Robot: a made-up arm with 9 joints. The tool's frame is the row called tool.
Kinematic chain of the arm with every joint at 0, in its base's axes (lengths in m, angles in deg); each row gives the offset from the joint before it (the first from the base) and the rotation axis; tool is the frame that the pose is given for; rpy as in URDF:
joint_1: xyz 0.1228 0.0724 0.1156 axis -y
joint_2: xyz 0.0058 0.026 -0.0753 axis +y
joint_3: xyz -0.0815 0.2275 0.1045 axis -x
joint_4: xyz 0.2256 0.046 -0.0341 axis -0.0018 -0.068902 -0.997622
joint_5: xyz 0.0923 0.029 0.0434 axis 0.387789 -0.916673 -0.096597
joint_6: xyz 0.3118 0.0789 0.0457 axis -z
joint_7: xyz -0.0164 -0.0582 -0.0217 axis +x
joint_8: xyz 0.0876 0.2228 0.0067 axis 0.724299 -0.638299 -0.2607
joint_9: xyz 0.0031 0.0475 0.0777 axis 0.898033 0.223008 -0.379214
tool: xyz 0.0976 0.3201 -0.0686 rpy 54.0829 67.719 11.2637
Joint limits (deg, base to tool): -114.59..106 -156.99..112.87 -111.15..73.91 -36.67..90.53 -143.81..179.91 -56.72..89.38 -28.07..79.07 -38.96..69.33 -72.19..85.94
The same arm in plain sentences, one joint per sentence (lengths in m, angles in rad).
The arm has nine revolute joints in a row. What follows holds with every joint at zero, and every direction is one of the base frame's.
The first joint sits 0.1228 m along +x and 0.0724 m along +y and 0.1156 m along +z from the base frame's origin and turns about -y, from -2.0000 to 1.8500 rad.
The second joint sits 0.0058 m along +x and 0.0260 m along +y and 0.0753 m along -z from the first joint and turns about +y, from -2.7400 to 1.9700 rad.
The third joint sits 0.0815 m along -x and 0.2275 m along +y and 0.1045 m along +z from the second joint and turns about -x, from -1.9399 to 1.2900 rad.
The fourth joint sits 0.2256 m along +x and 0.0460 m along +y and 0.0341 m along -z from the third joint and turns about the direction (-0.0018, -0.068902, -0.997622), from -0.6400 to 1.5800 rad.
The fifth joint sits 0.0923 m along +x and 0.0290 m along +y and 0.0434 m along +z from the fourth joint and turns about the direction (0.387789, -0.916673, -0.096597), from -2.5100 to 3.1400 rad.
The sixth joint sits 0.3118 m along +x and 0.0789 m along +y and 0.0457 m along +z from the fifth joint and turns about -z, from -0.9900 to 1.5600 rad.
The seventh joint sits 0.0164 m along -x and 0.0582 m along -y and 0.0217 m along -z from the sixth joint and turns about +x, from -0.4899 to 1.3800 rad.
The eighth joint sits 0.0876 m along +x and 0.2228 m along +y and 0.0067 m along +z from the seventh joint and turns about the direction (0.724299, -0.638299, -0.2607), from -0.6800 to 1.2100 rad.
The ninth joint sits 0.0031 m along +x and 0.0475 m along +y and 0.0777 m along +z from the eighth joint and turns about the direction (0.898033, 0.223008, -0.379214), from -1.2600 to 1.4999 rad.
The tool frame, which is the frame that the pose is given for, sits 0.0976 m along +x and 0.3201 m along +y and 0.0686 m along -z from the ninth joint; its axes are the base frame's turned by roll 0.9439, pitch 1.1819 and yaw 0.1966 rad (as in URDF: about the fixed x, then y, then z).

